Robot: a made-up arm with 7 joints.
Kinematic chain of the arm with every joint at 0, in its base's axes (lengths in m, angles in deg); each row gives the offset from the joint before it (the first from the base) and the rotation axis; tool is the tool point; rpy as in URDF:
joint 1: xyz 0 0 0 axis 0.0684 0.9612 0.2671
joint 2: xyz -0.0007 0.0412 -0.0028 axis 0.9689 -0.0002 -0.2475
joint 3: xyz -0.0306 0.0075 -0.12 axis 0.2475 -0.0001 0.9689
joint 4: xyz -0.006 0 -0.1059 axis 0.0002 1 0
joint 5: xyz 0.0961 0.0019 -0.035 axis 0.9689 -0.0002 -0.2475
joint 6: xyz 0.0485 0 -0.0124 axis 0.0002 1 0
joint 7: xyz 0.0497 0 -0.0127 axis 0.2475 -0.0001 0.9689
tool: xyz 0 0 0 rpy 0 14.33 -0.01
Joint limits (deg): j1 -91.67..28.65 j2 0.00..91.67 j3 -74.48..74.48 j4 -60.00..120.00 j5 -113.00..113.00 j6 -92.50..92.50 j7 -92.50..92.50
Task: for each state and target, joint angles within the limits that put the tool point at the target. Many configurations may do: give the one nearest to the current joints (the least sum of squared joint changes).
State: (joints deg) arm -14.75 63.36 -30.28 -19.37 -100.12 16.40 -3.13
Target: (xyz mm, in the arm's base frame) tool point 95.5 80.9 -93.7
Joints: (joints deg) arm -6.20 77.47 -27.69 -59.56 -103.79 19.62 -3.13
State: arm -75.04 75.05 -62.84 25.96 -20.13 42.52 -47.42
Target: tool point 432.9 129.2 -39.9
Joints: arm -90.23 37.01 -61.84 69.96 -17.19 17.98 -47.42
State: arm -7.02 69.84 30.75 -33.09 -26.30 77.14 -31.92
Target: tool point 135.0 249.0 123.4
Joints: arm -18.38 80.57 55.60 -30.42 -19.92 77.48 -31.92
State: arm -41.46 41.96 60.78 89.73 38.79 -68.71 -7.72
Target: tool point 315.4 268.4 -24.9
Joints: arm -69.63 43.30 53.81 67.59 38.32 -84.60 -7.72
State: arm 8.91 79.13 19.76 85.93 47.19 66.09 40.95
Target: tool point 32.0 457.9 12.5
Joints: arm 0.51 86.32 17.44 72.56 47.87 51.59 40.95
